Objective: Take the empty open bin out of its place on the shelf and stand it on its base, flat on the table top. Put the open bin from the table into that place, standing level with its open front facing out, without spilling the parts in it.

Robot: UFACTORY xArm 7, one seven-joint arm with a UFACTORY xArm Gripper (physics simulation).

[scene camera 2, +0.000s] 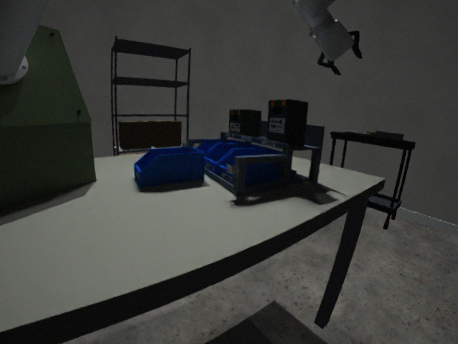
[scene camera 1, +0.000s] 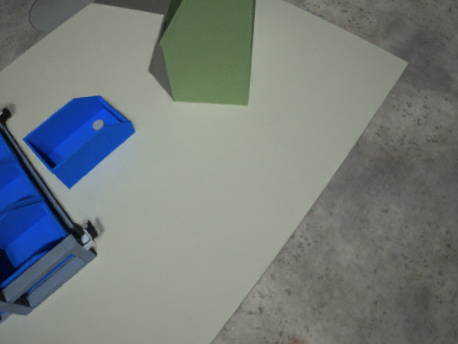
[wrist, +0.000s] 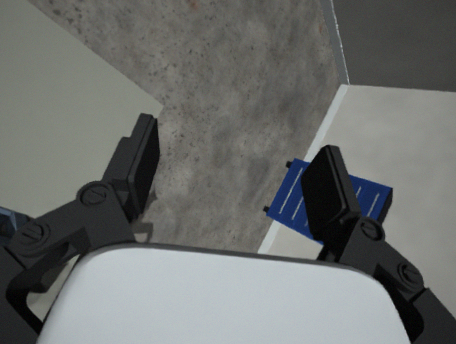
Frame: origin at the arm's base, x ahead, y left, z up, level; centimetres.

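Where they show: gripper, fingertip midpoint: (scene camera 2: 349, 65) (wrist: 237, 149).
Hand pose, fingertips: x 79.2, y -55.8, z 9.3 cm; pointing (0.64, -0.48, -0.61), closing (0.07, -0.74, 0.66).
Note:
Things, the pixels of their top centre, and the offset from my fingertips. "pt": a spot on its surface instead. Level surfaces: height alone.
- blue open bin at its top centre: (scene camera 1: 73, 124) (scene camera 2: 167, 151) dx -45.4, dy +38.8, dz -30.8 cm
- table top at its surface level: dz -38.4 cm
- near-end bin at its top centre: (scene camera 1: 4, 247) (scene camera 2: 220, 141) dx -21.2, dy +38.9, dz -30.2 cm
- dark rod at a spot on its surface: (scene camera 1: 38, 186) pt dx -34.2, dy +33.7, dz -37.5 cm
A blue open bin (scene camera 1: 107, 142) (scene camera 2: 172, 170) stands upright on the table top (scene camera 1: 200, 210) (scene camera 2: 140, 240) (wrist: 65, 95), beside the shelf. A pale round spot shows inside it in scene camera 1; its parts cannot be made out clearly. The grey shelf (scene camera 1: 52, 275) (scene camera 2: 240, 175) holds several blue bins side by side. The near-end bin (scene camera 1: 35, 230) shows bare blue inner faces, but part of it is cut off or dark, so I cannot tell for sure which bin is empty. My gripper (scene camera 2: 348, 66) (wrist: 237, 149) is open, high above the table and the shelf, with nothing between its fingers.
A tall green block (scene camera 1: 210, 60) (scene camera 2: 45, 160) stands on the table. Two dark boxes (scene camera 2: 245, 122) (scene camera 2: 290, 122) stand on the raised part behind the bins. A dark rod (scene camera 1: 40, 185) runs along the shelf front. A wire rack (scene camera 2: 150, 50) and a cart (scene camera 2: 372, 141) stand beyond the table.

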